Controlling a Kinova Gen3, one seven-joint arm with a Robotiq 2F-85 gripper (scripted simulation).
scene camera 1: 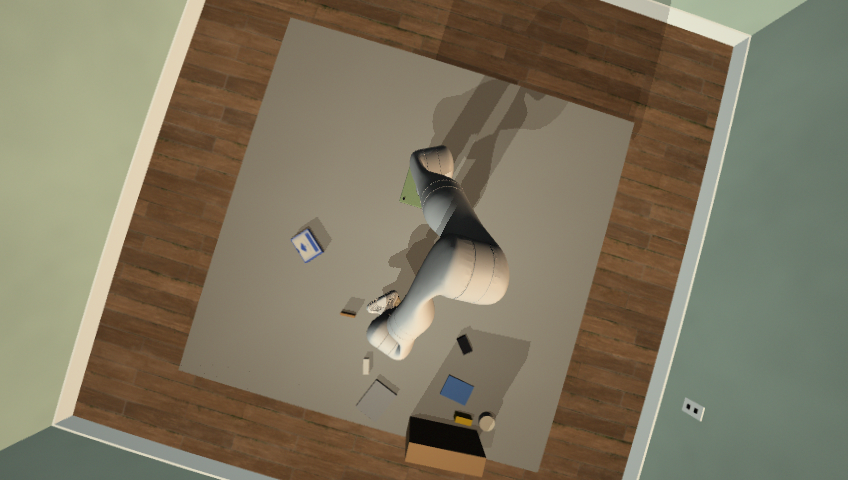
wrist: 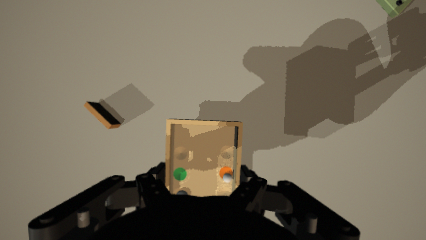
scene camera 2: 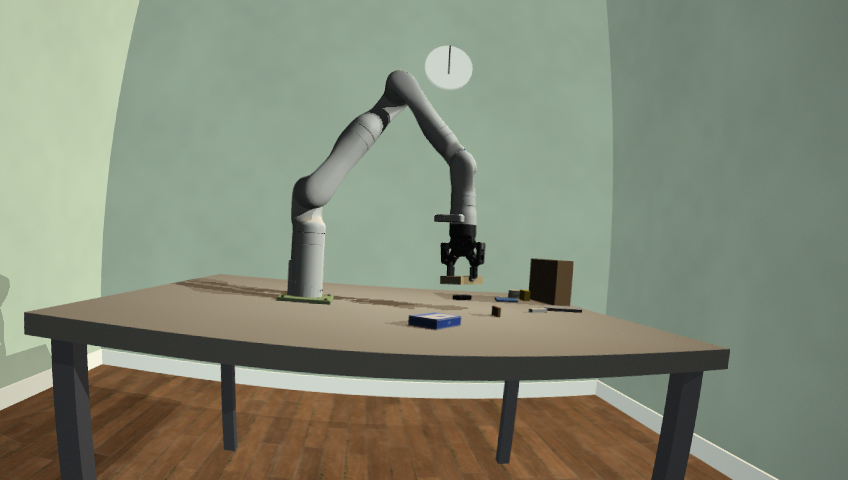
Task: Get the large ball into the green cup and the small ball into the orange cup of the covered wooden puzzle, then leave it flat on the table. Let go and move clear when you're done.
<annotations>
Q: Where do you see a brown box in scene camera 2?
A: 550,282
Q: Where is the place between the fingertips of my gripper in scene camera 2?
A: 461,280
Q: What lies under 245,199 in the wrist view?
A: My gripper.
</annotations>
